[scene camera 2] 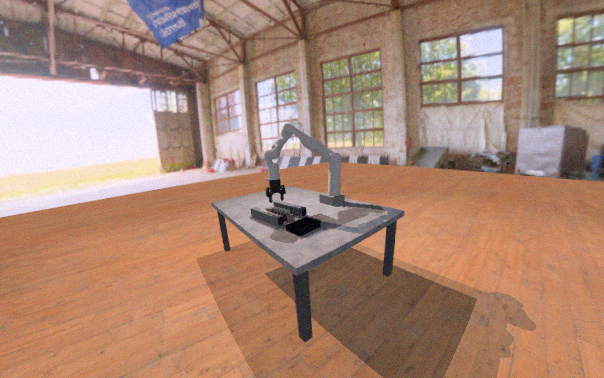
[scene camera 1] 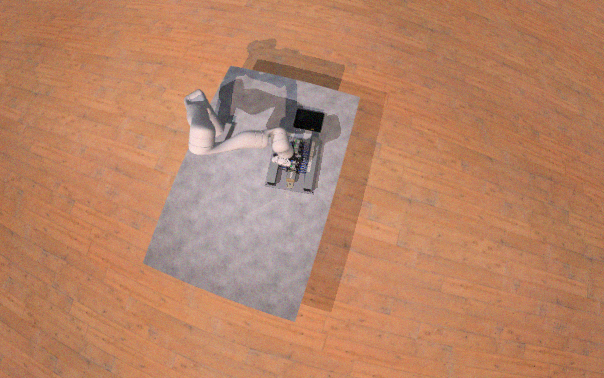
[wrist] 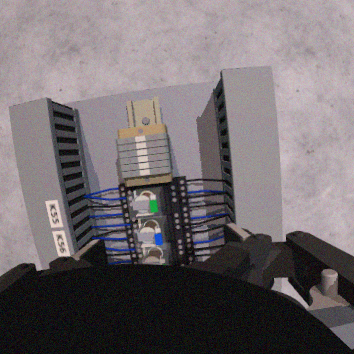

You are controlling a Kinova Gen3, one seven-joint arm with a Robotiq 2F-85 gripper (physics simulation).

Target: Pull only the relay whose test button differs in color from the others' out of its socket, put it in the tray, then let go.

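Places are measured from the arm's base along level axes (x back, y left, z down), in millimetres.
Where they show: gripper, fingertip midpoint: point(scene camera 2: 276, 201) point(wrist: 164, 245); arm's base, link origin: point(scene camera 2: 333, 194) point(scene camera 1: 216, 130).
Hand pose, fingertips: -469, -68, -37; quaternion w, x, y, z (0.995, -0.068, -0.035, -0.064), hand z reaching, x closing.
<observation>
Each offset is from my fingertips to the top centre of the thing, as dx, dy, dz. "*": to the spot under its first point. Level surfaces: height alone.
In the wrist view, the relay with the blue test button @[-16, +10, +28] point(wrist: 150, 235) sits in its socket, second along the row. The relay with the green test button @[-20, -20, +28] point(wrist: 145, 204) sits beyond it, beside the terminal blocks. A third relay @[-12, +39, +28] point(wrist: 152, 254) shows in part, its button mostly cut off by the gripper body; the rest of the row is hidden there. My gripper point(scene camera 2: 276, 199) point(wrist: 164, 245) is open and empty above the relay row, pointing down, its fingertips on either side of the row in the wrist view. The black tray @[-17, +302, +62] point(scene camera 1: 311, 112) point(scene camera 2: 296, 230) stands on the table beside the panel's end.
Two raised grey wiring ducts @[+82, +12, +35] point(wrist: 250, 150) @[-111, +37, +35] point(wrist: 35, 165) flank the row, with blue and black wires between. Grey terminal blocks @[-25, -59, +51] point(wrist: 144, 155) stand at the row's end. Labels K55 @[* -109, -8, +34] point(wrist: 52, 214) and K56 @[* -102, +21, +34] point(wrist: 62, 243) are on the left duct. All stand on the grey table @[dz +97] point(scene camera 1: 225, 225).
</observation>
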